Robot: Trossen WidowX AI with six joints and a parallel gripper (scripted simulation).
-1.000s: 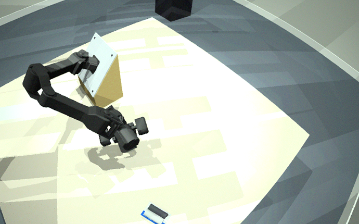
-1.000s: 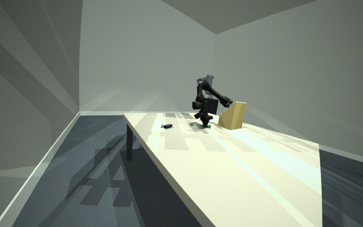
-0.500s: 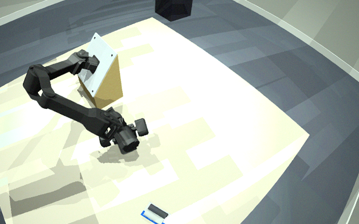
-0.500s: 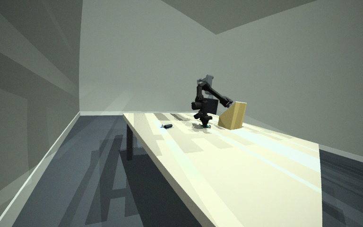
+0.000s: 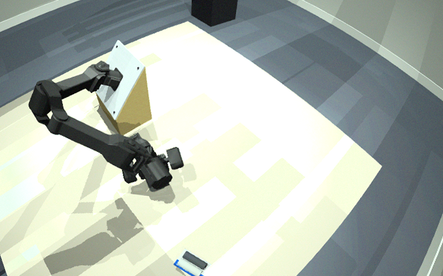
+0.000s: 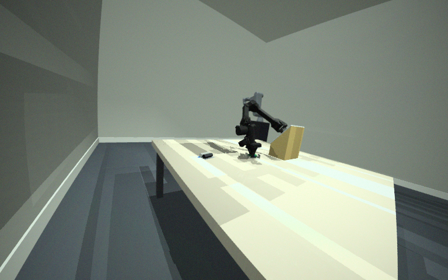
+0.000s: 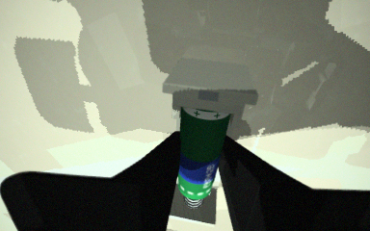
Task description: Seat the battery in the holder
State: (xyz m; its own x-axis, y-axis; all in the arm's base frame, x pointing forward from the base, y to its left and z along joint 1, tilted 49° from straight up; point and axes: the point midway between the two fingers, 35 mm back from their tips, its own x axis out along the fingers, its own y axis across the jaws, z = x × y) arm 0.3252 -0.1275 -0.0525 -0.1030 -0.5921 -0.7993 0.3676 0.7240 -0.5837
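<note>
The battery lies 1 cm above my gripper tip.
</note>
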